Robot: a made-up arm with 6 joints.
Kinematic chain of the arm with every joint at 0, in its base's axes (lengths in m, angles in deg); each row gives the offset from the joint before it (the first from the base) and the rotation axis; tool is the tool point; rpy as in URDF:
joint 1: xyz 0 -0.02 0.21 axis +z
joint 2: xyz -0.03 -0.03 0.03 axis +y
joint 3: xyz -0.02 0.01 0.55 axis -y
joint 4: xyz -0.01 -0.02 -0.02 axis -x
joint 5: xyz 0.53 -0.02 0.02 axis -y
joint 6: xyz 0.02 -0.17 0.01 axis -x
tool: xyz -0.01 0 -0.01 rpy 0 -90 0
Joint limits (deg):
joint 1: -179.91..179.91
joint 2: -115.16..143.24
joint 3: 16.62..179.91
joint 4: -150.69..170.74
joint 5: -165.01..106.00
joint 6: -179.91..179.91
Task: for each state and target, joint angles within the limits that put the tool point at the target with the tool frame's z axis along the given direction. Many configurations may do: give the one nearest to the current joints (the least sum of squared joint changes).
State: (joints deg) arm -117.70 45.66 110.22 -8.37 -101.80 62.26
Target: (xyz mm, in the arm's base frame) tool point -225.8 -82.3 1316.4 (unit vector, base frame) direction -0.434 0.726 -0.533
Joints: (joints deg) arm -110.72 19.60 125.44 -45.51 -68.32 70.59
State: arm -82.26 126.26 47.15 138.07 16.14 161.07
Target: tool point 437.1 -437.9 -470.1 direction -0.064 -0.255 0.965
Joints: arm -56.90 112.60 26.75 142.14 18.31 162.21
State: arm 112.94 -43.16 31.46 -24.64 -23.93 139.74
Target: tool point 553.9 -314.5 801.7 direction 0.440 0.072 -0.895
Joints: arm 132.47 -86.93 17.08 -39.46 -35.96 139.24
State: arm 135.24 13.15 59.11 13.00 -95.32 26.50
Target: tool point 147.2 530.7 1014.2 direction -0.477 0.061 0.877
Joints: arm 95.91 11.70 28.42 30.08 -110.94 26.33
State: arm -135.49 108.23 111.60 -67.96 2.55 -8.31
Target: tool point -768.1 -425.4 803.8 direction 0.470 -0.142 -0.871
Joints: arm -149.73 79.04 151.19 -98.12 21.30 -11.84
